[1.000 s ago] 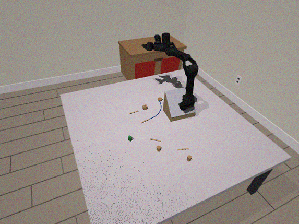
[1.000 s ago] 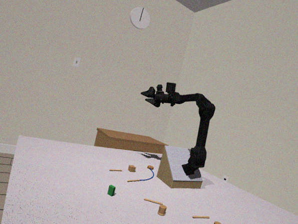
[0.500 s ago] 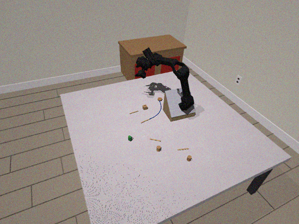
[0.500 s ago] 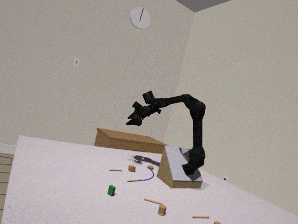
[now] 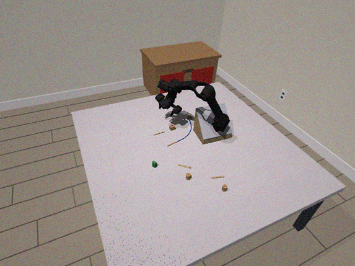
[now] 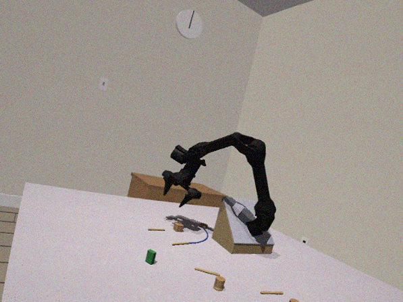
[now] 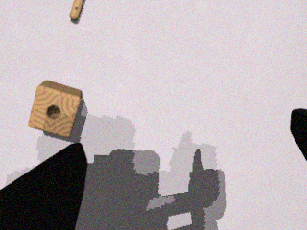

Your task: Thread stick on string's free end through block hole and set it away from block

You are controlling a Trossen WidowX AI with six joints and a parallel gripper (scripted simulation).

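My gripper tip is 90 mm above the wooden block, 60 mm to the right of it and 30 mm past it. Also, from my gripper tip: green cube 320 mm to the left, 230 mm ahead, 90 mm below; then round wooden button 200 mm behind, 100 mm below, 10 mm to the left.
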